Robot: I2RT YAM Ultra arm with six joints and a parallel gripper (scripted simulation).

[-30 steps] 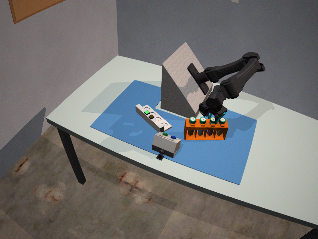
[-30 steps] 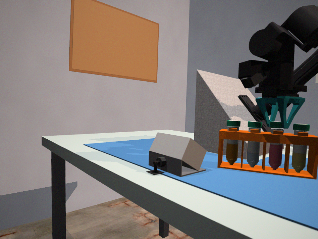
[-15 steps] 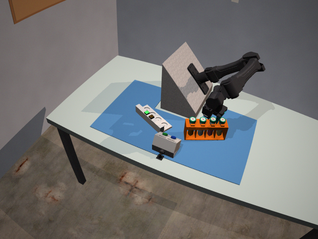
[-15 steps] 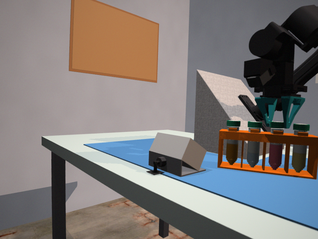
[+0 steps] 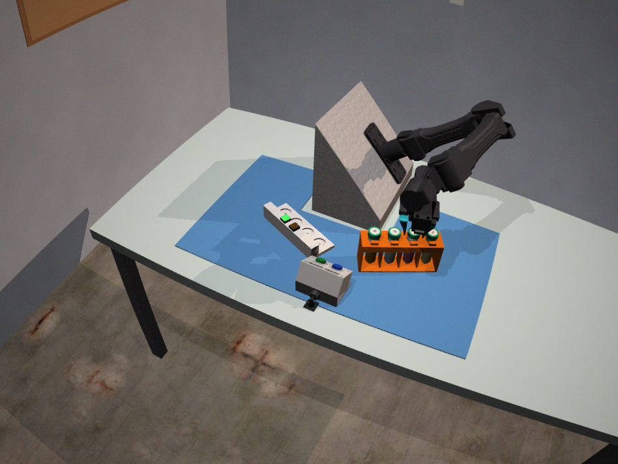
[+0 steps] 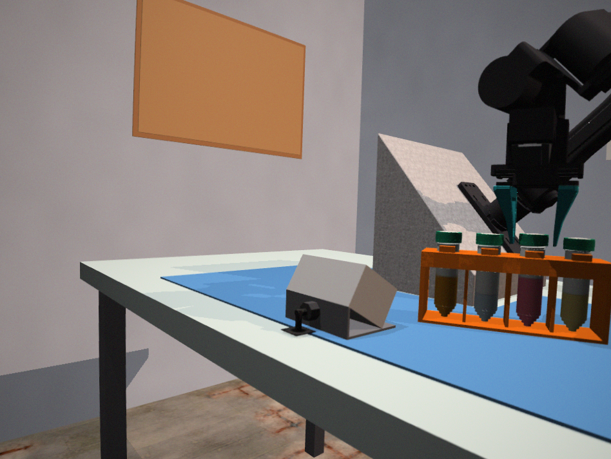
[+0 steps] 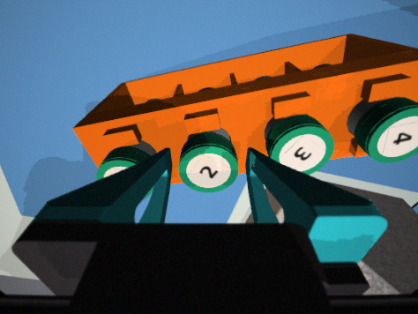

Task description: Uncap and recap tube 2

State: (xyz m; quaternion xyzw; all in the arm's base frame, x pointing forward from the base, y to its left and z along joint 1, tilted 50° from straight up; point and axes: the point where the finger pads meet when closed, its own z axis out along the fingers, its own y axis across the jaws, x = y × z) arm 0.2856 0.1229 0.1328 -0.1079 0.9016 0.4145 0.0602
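Right now my hand is right at the cap 2. Also, from my hand: cap 3: 50 mm to the right, 20 mm ahead; cap 4: 90 mm to the right, 40 mm ahead; cap 1: 50 mm to the left, 20 mm behind.
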